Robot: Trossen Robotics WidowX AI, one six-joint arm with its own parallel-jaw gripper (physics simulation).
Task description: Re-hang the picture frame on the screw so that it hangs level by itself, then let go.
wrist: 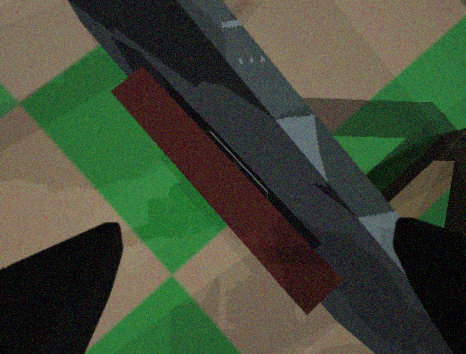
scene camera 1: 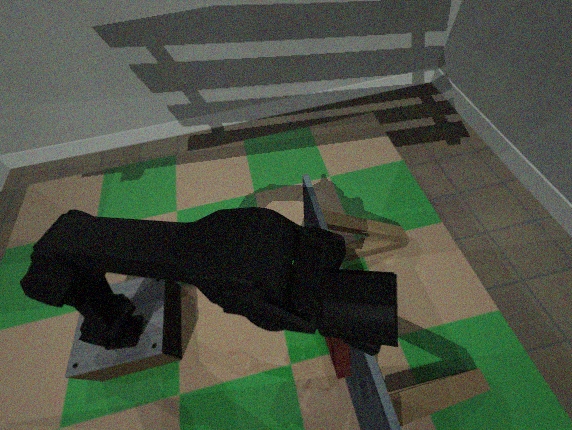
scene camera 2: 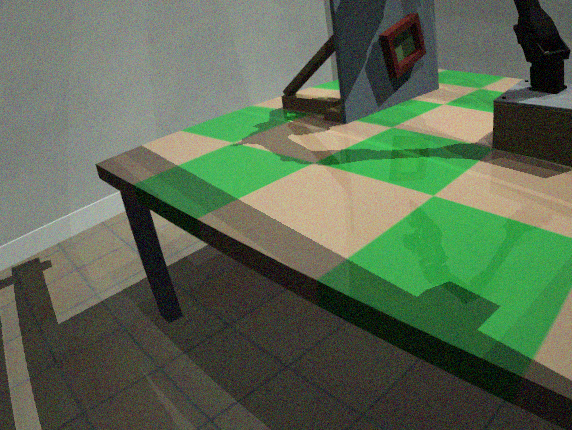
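Where they show: gripper, fingertip midpoint: [wrist: 257, 233]; arm's base at its link origin: [scene camera 1: 125, 332] [scene camera 2: 548, 88].
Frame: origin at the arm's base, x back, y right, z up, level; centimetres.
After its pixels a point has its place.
The red picture frame [scene camera 1: 340, 361] {x -44.1, y 11.1, z 8.6 cm} [scene camera 2: 411, 59] {x -42.6, y 4.9, z 1.1 cm} [wrist: 225, 190] {x -43.0, y 2.3, z 11.8 cm} is against the face of the upright grey board [scene camera 1: 369, 390] {x -47.0, y 15.7, z 13.9 cm} [scene camera 2: 362, 75] {x -42.9, y -14.1, z -0.6 cm} [wrist: 240, 120] {x -44.8, y -0.1, z 16.0 cm}. In scene camera 2 it looks tilted, its right side higher than its left. In the wrist view its red edge runs diagonally below and between the fingers, with a dark gap and a thin light line between it and the board. My gripper [wrist: 257, 233] {x -42.3, y 3.5, z 20.2 cm} is open and empty, one finger on the frame's front side, the other over the board. The arm hides much of the frame in scene camera 1. The screw cannot be made out.
Wooden supports [scene camera 1: 440, 395] {x -60.2, y 17.1, z 4.3 cm} [scene camera 2: 310, 105] {x -58.0, y -19.9, z -9.3 cm} [wrist: 420, 192] {x -64.4, y 16.2, z -7.5 cm} brace the back of the board. The arm's base block [scene camera 1: 150, 300] {x -4.0, y -6.6, z -0.7 cm} [scene camera 2: 530, 130] {x 1.8, y -12.4, z -6.0 cm} stands on the checkered table in front of the board. The table's dark edge [scene camera 2: 280, 265] {x -4.6, y -66.2, z -11.8 cm} crosses scene camera 2.
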